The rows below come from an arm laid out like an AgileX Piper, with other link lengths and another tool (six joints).
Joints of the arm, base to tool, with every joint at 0 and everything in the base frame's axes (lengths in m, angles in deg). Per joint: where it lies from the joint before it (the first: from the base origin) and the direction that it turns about. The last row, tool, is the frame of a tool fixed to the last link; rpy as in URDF.
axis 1: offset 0.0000 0.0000 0.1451 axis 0 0 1
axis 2: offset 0.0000 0.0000 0.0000 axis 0 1 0
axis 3: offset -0.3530 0.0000 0.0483 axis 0 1 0
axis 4: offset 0.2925 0.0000 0.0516 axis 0.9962 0 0.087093
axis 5: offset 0.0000 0.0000 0.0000 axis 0 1 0
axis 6: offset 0.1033 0.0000 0.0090 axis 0.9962 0 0.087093
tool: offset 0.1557 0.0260 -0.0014 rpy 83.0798 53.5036 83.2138
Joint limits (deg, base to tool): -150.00..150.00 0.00..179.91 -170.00..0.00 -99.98..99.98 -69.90..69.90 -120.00..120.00
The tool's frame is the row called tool.
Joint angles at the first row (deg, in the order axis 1, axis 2, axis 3, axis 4, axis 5, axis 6):
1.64, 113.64, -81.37, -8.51, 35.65, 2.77
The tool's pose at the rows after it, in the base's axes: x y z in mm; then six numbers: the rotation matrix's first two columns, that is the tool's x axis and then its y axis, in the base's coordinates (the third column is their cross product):
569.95 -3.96 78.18 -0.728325 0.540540 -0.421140 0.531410 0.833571 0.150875
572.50 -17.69 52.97 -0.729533 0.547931 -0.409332 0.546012 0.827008 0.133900
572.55 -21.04 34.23 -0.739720 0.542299 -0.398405 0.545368 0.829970 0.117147
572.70 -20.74 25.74 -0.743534 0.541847 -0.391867 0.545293 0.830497 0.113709
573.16 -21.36 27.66 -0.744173 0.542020 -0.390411 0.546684 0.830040 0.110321
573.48 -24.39 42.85 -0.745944 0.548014 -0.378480 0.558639 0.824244 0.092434
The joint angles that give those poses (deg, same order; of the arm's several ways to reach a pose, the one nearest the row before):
-0.63, 115.98, -81.42, -8.95, 34.08, 3.54
-1.91, 118.78, -81.42, -9.64, 32.47, 3.65
-2.13, 120.80, -81.42, -10.30, 31.58, 3.71
-2.13, 121.73, -81.43, -10.30, 31.12, 3.71
-2.13, 121.73, -81.92, -10.35, 31.81, 3.71
-2.13, 121.22, -84.71, -10.37, 36.38, 3.71

